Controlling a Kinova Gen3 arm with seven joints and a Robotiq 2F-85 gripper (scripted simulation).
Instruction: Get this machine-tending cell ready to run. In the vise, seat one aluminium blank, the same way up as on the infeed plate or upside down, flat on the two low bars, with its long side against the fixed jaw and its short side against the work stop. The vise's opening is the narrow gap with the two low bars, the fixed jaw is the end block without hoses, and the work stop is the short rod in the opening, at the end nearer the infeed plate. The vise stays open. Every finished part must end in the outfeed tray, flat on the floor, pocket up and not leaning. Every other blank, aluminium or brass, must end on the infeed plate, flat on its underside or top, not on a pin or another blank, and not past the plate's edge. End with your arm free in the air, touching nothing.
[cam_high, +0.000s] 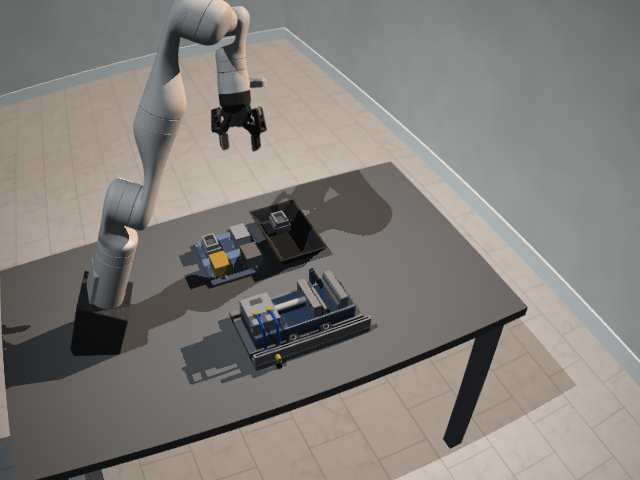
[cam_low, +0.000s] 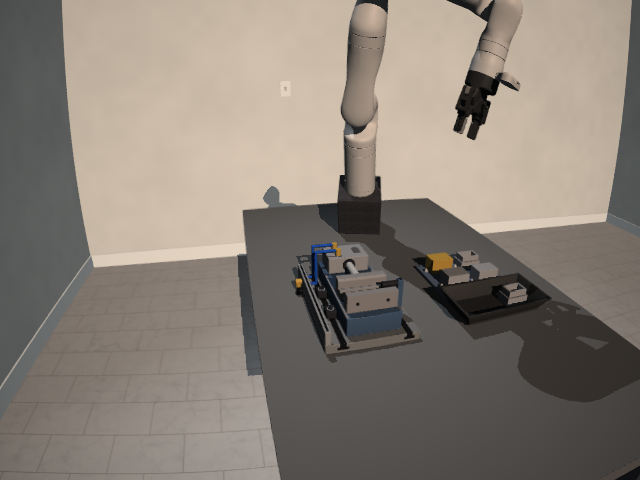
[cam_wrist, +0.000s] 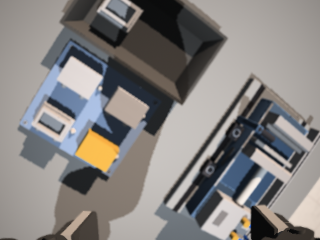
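The brass blank lies 350 mm below my hand and 90 mm behind it.
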